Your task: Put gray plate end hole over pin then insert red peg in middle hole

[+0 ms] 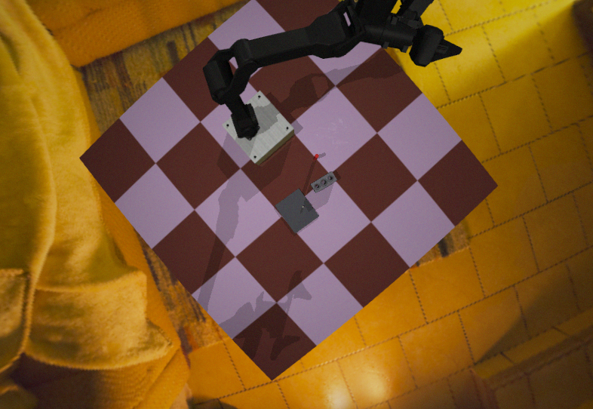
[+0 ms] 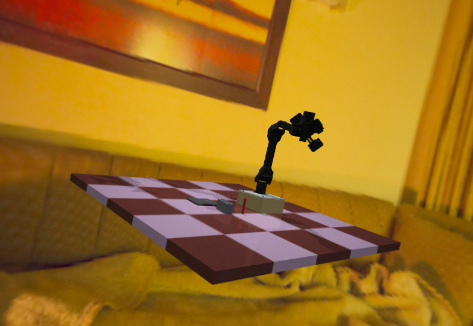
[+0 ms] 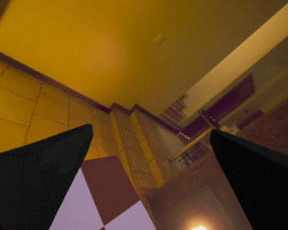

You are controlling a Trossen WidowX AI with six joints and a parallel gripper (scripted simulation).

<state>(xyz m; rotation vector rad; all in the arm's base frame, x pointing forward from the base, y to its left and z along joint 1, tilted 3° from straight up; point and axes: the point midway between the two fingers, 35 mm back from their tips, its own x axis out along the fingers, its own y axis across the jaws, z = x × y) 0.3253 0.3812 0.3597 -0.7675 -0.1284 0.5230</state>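
My gripper tip is 36 cm to the left of the gray plate and 43 cm above it. From my gripper tip the other things lie so: red peg (8 cm behind, 31 cm to the right, 43 cm below); dark base (50 cm to the right, 46 cm below).
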